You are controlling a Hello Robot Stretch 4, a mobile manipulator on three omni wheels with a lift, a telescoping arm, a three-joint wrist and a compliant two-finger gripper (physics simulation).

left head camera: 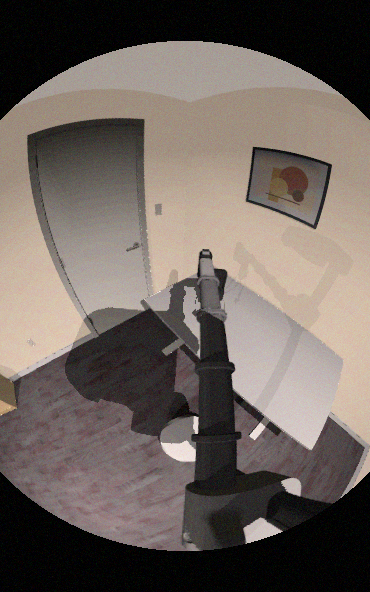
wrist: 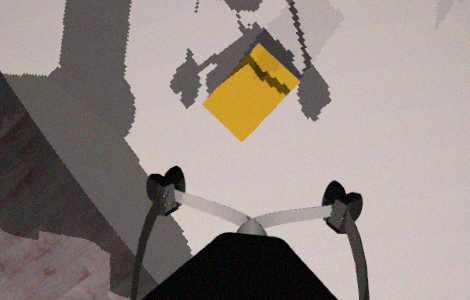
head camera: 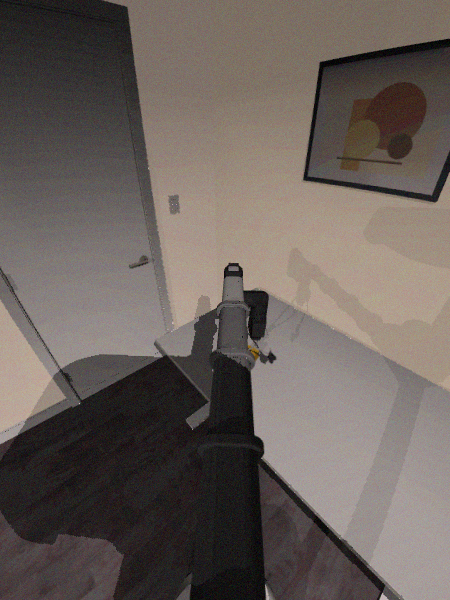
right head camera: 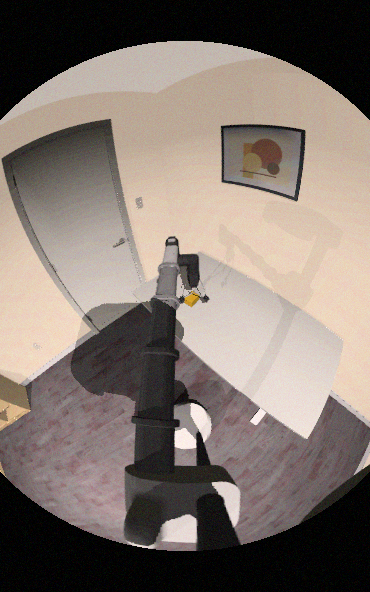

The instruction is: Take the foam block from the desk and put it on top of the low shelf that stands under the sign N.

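Where they show: gripper, fingertip midpoint: (wrist: 253,190) (right head camera: 193,301); robot's base at its link origin: (left head camera: 185,436) (right head camera: 186,424).
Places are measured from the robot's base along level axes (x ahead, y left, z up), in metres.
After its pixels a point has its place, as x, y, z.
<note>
The foam block (head camera: 253,352) @(0.819, -0.100, 0.738) (right head camera: 191,299) @(0.784, -0.074, 0.738) (wrist: 250,95) @(0.810, -0.076, 0.738) is yellow and lies on the white desk (head camera: 325,400) @(0.611, -0.376, 0.693) (left head camera: 280,345) @(0.558, -0.579, 0.693) (right head camera: 280,360) @(0.329, -0.576, 0.693) (wrist: 400,150) @(0.765, -0.268, 0.693), turned at an angle. The arm partly covers it in the head view, and it does not show in the left head view. My gripper (right head camera: 194,299) @(0.720, -0.088, 0.793) (wrist: 253,190) @(0.720, -0.088, 0.793) is open and empty above the desk, its fingertips wide apart. In the wrist view the block lies beyond the fingertips, between their shadows on the desk top. The sign N does not show, and I cannot identify the low shelf.
A light wooden piece of furniture (left head camera: 7,392) @(-0.229, 2.084, 0.110) (right head camera: 12,400) @(-0.308, 2.013, 0.270) shows at the left edge. A grey door (head camera: 75,200) @(1.252, 0.791, 1.309) (left head camera: 95,210) @(1.235, 0.810, 1.311) (right head camera: 70,225) @(1.177, 0.873, 1.248) stands left of the desk. A framed picture (head camera: 380,120) @(1.109, -0.522, 1.622) (left head camera: 290,185) @(1.088, -0.542, 1.592) (right head camera: 262,160) @(1.094, -0.536, 1.579) hangs on the wall behind the desk.
</note>
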